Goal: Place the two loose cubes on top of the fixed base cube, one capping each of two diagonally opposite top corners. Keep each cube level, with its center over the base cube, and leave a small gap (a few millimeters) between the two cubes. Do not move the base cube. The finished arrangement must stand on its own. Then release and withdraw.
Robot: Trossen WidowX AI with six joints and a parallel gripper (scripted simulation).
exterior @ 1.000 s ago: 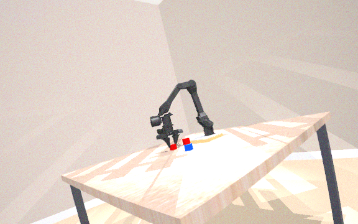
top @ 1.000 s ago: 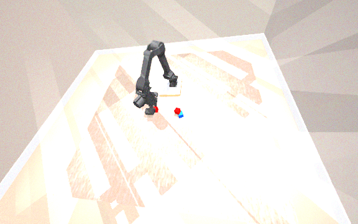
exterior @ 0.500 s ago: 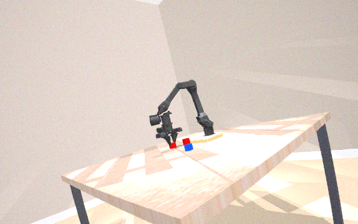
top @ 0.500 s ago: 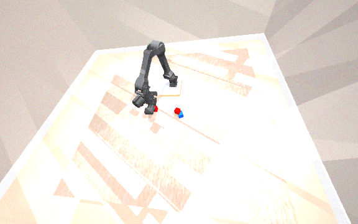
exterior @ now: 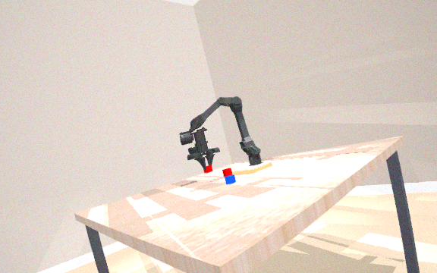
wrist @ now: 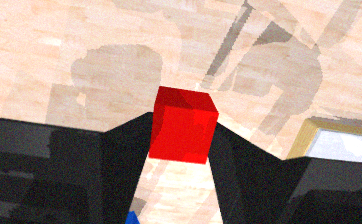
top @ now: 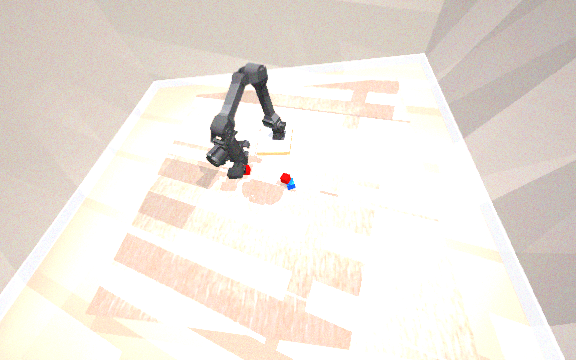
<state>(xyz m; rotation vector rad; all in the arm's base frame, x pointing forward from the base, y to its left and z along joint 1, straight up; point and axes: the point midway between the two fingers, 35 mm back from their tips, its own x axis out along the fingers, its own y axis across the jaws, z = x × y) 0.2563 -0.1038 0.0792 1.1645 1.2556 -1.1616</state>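
Now: the blue base cube 20 cm to the left of my gripper tip, 6 cm below it and 3 cm ahead of it.
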